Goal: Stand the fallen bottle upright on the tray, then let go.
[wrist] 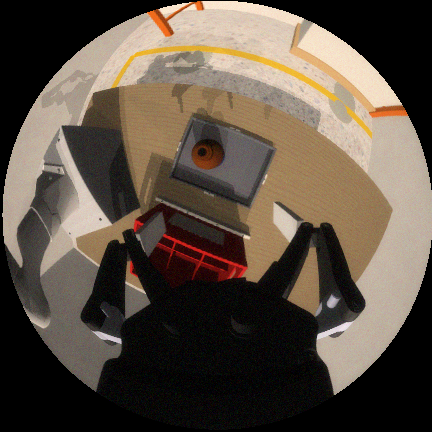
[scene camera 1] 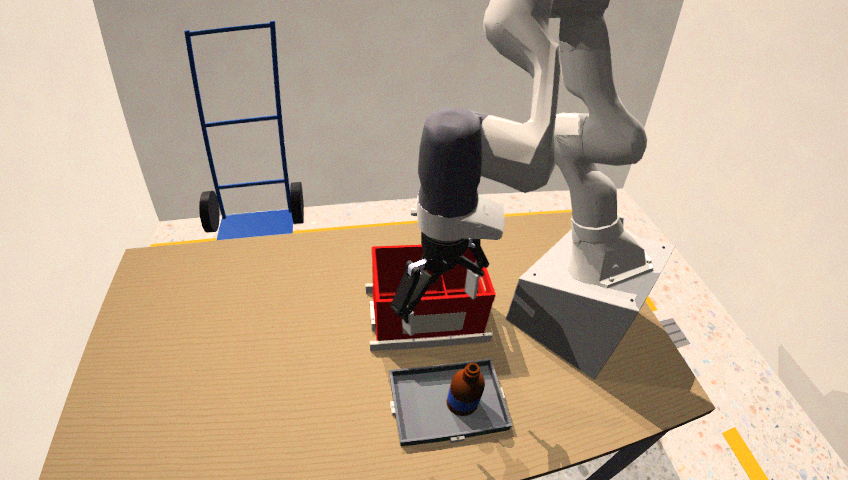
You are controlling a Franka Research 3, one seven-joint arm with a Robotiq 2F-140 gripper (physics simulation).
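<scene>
The brown bottle (scene camera 1: 465, 392) (wrist: 208, 154) with a blue band stands upright on the grey tray (scene camera 1: 422, 404) (wrist: 245, 162), right of the tray's middle in the scene view. In the wrist view it is seen from above, with its round mouth showing. My gripper (scene camera 1: 439, 303) (wrist: 217, 216) is open and empty. It hangs above the red crate, behind the tray in the scene view, and is well apart from the bottle.
The red crate (scene camera 1: 479, 315) (wrist: 235, 250) with dividers stands below my gripper, behind the tray. A pale bar (scene camera 1: 431, 342) (wrist: 200, 216) lies along its front. The robot's base (scene camera 1: 565, 324) (wrist: 95, 165) is to the right in the scene view. A blue hand truck (scene camera 1: 255, 226) stands behind the table.
</scene>
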